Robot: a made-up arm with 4 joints. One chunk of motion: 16 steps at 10 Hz.
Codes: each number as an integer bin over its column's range. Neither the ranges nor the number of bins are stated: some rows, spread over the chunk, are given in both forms.
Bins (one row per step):
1: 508 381 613 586 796 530
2: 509 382 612 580 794 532
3: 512 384 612 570 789 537
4: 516 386 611 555 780 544
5: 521 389 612 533 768 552
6: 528 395 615 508 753 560
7: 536 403 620 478 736 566
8: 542 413 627 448 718 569
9: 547 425 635 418 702 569
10: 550 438 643 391 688 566
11: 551 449 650 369 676 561
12: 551 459 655 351 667 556
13: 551 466 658 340 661 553
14: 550 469 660 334 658 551
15: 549 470 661 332 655 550
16: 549 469 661 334 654 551
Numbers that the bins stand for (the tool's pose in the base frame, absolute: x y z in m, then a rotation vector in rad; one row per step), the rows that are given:
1: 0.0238 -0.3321 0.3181 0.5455 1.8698 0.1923
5: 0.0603 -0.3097 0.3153 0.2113 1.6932 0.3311
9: 0.1331 -0.2088 0.3798 -0.5140 1.2770 0.4383
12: 0.1443 -0.1135 0.4358 -0.9365 1.0563 0.3563
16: 0.1387 -0.0855 0.4527 -1.0437 0.9743 0.3248
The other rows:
2: 0.0266 -0.3293 0.3153 0.5077 1.8572 0.2050
3: 0.0350 -0.3237 0.3153 0.4446 1.8257 0.2365
4: 0.0462 -0.3181 0.3125 0.3500 1.7689 0.2806
6: 0.0799 -0.2929 0.3237 0.0536 1.5986 0.3815
7: 0.1023 -0.2705 0.3377 -0.1356 1.4914 0.4194
8: 0.1191 -0.2424 0.3574 -0.3248 1.3779 0.4383
10: 0.1415 -0.1724 0.4022 -0.6842 1.1887 0.4194
11: 0.1443 -0.1415 0.4218 -0.8230 1.1131 0.3878
13: 0.1443 -0.0939 0.4442 -1.0059 1.0185 0.3374
14: 0.1415 -0.0855 0.4498 -1.0437 0.9995 0.3248
15: 0.1387 -0.0827 0.4527 -1.0563 0.9806 0.3185

